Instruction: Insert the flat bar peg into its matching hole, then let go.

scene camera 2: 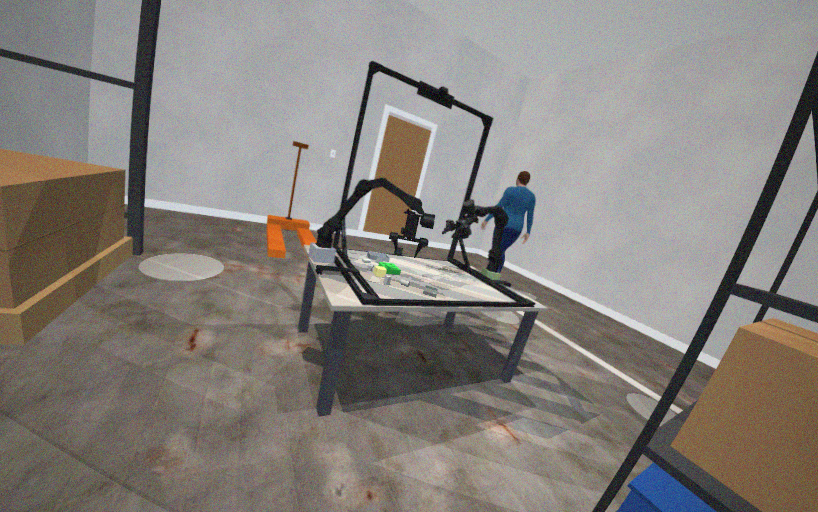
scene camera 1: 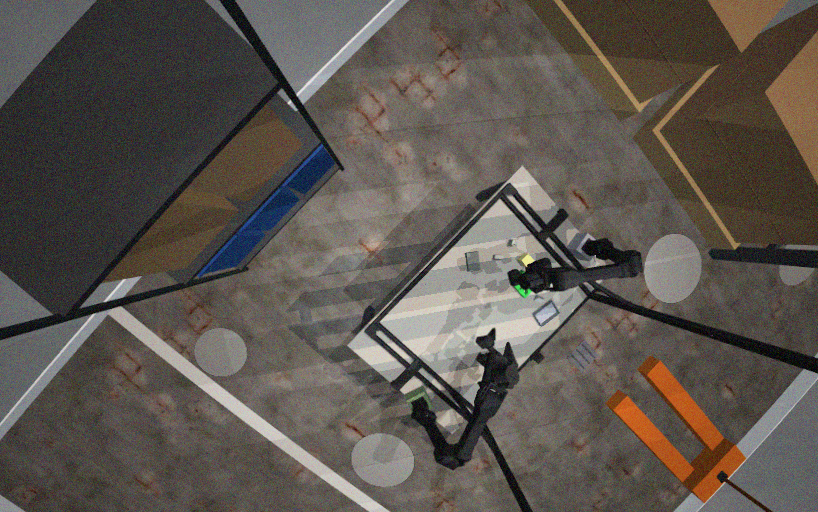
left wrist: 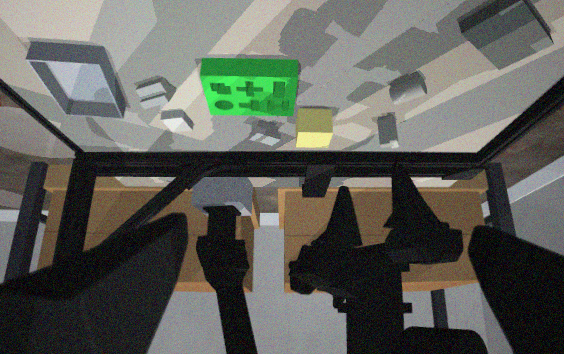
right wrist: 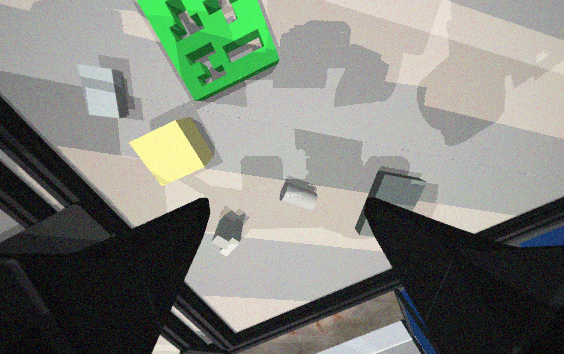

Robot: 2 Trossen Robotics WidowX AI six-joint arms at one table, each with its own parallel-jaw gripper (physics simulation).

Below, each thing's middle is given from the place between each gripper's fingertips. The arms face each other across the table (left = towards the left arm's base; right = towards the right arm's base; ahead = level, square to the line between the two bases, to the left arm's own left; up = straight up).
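My left hand: 270 mm to the left of the green block with shaped holes [right wrist: 217, 35], 40 mm past it, 240 mm above it. Yellow cube [right wrist: 177, 149]: from my left hand 50 mm ahead, 360 mm to the right, 230 mm below. Grey tray [left wrist: 80, 78]: from my left hand 250 mm behind, 260 mm to the right, 240 mm below.
My right hand: 110 mm above the grey tray, 340 mm past it. Yellow cube: from my right hand 90 mm to the right, 50 mm behind, 110 mm below. Green block with shaped holes: from my right hand 10 mm to the right, 130 mm behind, 110 mm below.
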